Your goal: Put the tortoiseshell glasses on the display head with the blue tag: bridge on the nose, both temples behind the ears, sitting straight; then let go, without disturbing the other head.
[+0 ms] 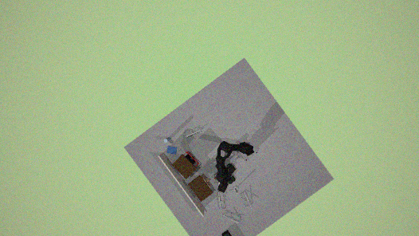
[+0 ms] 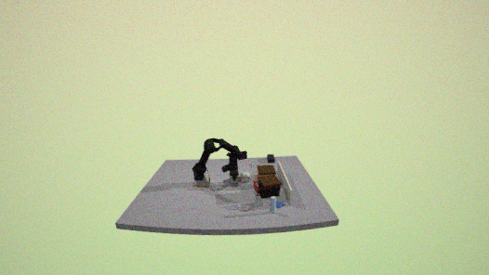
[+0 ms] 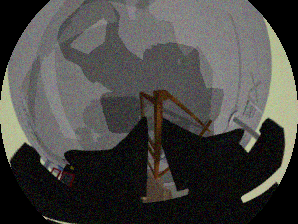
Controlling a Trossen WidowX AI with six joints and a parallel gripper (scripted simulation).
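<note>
Now: the white block 7 cm ahead of my gripper tip, 8 cm to the left of it and 1 cm above it. Round my gripper tip: blue tag 30 cm ahead, 37 cm to the right, 1 cm below; white panel 36 cm ahead, 9 cm to the right, 4 cm above; display head 21 cm ahead, 4 cm above.
</note>
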